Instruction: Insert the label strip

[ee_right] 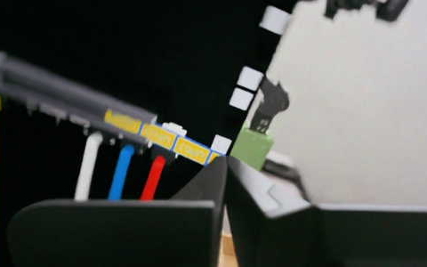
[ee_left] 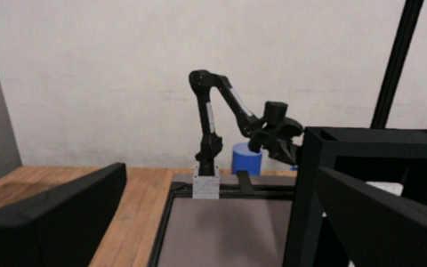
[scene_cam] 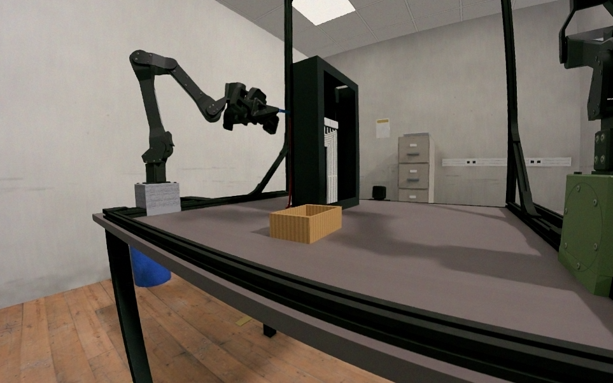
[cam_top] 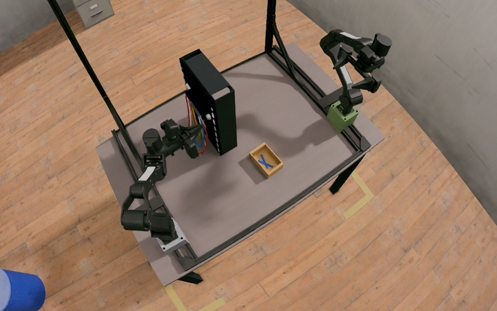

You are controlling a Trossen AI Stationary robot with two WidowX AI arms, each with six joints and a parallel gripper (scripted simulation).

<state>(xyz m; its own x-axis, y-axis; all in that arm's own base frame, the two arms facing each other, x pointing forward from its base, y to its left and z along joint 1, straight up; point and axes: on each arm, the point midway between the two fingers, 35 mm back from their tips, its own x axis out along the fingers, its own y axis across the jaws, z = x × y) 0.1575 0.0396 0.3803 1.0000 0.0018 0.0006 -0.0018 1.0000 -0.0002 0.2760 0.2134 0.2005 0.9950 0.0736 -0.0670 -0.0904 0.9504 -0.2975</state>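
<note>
Now: the label strip 2 cm behind my right hand, 5 cm to the left of it and 1 cm below it. Round my right hand: wooden box (15 cm ahead, 22 cm to the left, 28 cm below); then black patch panel (12 cm behind, 9 cm to the left, 9 cm below).
</note>
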